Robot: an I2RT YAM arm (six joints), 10 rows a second.
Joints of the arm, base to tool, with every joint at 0 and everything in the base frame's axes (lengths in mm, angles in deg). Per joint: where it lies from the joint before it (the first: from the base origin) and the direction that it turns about. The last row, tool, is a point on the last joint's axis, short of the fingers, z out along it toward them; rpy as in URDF.
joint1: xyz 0 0 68 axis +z
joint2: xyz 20 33.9 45.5 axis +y
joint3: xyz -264 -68.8 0 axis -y
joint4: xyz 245 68.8 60 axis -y
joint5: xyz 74 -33.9 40.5 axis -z
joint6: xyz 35.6 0 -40.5 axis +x
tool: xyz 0 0 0 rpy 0 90 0
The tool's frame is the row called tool.
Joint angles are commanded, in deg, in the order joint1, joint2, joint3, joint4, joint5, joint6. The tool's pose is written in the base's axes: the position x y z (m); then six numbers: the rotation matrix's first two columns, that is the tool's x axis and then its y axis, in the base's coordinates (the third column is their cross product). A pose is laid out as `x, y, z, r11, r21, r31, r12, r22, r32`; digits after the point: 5 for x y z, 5 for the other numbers.
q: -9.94 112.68 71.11 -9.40 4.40 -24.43
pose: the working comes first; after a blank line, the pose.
Where each joint sits with the arm in this pose, in the base's axes (m; each line is computed from the numbers above, not from the rounded line before):
joint1: 0.0000 0.0000 0.0680
joint2: 0.0256 0.0299 0.1135
joint3: 0.1139 -0.0554 0.3571
joint4: 0.3456 -0.0261 0.2394
joint5: 0.4166 -0.0730 0.2074
joint6: 0.4072 -0.0741 0.1544
the tool: 0.4072 -0.0741 0.1544

0.40717, -0.07413, 0.15435, -0.78751, -0.28064, -0.54870, -0.11643, 0.94202, -0.31470
